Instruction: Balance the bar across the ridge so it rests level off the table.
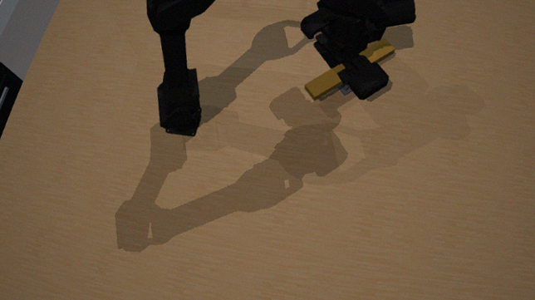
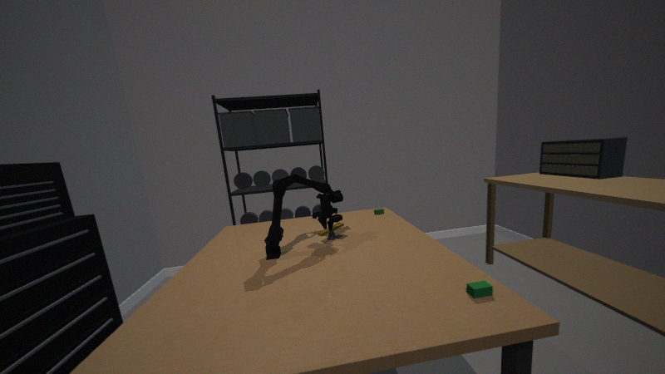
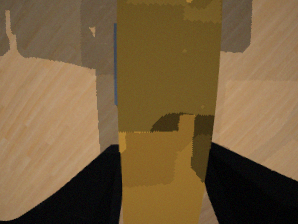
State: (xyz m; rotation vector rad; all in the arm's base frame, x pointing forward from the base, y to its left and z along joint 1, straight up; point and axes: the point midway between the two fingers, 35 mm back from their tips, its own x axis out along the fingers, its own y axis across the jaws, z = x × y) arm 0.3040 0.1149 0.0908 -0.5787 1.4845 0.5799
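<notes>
My gripper tip is now 20 mm to the right of the yellow bar and 20 mm short of it. The rest, counted from my gripper tip: green block 440 mm ahead, 380 mm to the left, 40 mm below.
</notes>
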